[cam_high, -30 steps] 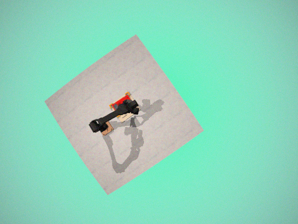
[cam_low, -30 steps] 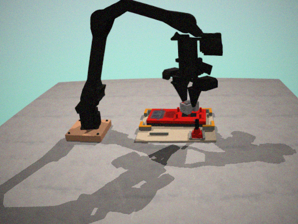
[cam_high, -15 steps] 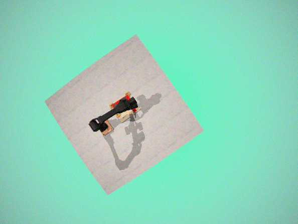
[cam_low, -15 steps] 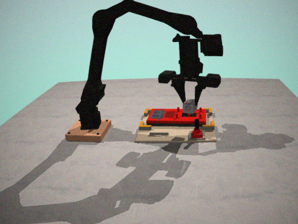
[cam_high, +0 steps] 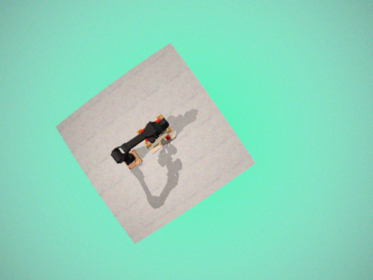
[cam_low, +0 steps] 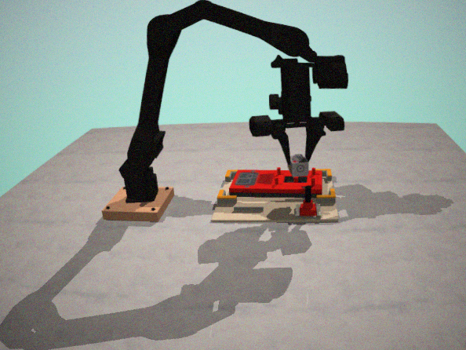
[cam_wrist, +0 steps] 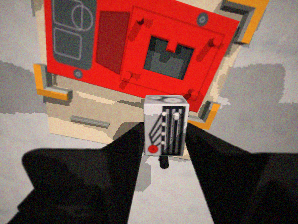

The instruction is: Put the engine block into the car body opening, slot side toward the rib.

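Right now the beige baseplate is 30 mm behind my gripper tip, 40 mm to the left of it and 70 mm below it. From my gripper tip the other things lie so: grey engine block 10 mm below; then black upright peg 10 mm ahead, 70 mm to the right, 50 mm below.
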